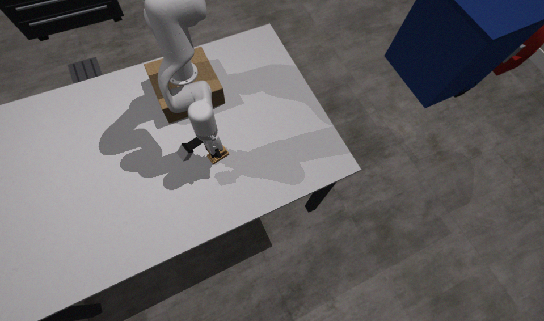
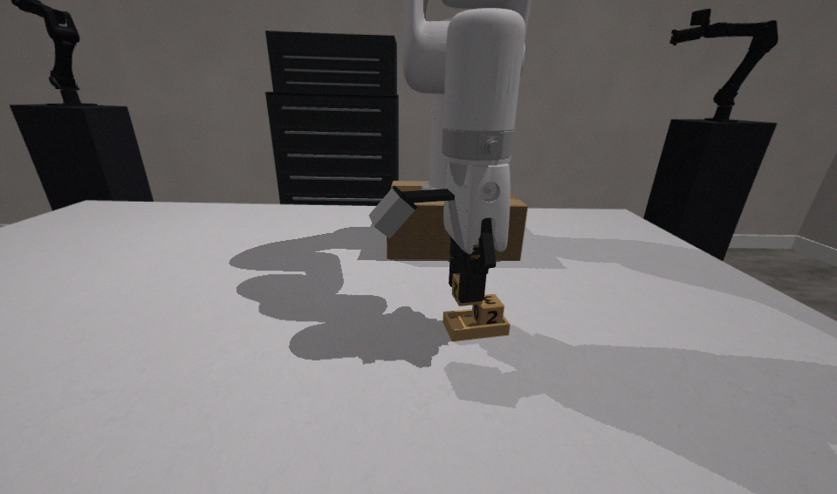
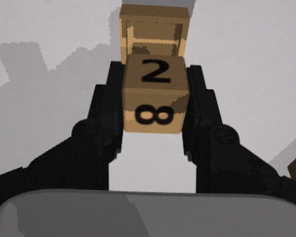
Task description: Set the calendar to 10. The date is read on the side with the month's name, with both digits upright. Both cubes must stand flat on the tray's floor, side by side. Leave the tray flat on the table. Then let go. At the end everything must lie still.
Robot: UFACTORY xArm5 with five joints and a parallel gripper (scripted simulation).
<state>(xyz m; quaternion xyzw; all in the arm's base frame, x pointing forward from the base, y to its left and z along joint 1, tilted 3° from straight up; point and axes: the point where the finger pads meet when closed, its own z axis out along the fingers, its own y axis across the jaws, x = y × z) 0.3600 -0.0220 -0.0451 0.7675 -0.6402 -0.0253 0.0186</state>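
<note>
My hand is 7 cm above the wooden calendar tray and 2 cm to the right of it.
</note>
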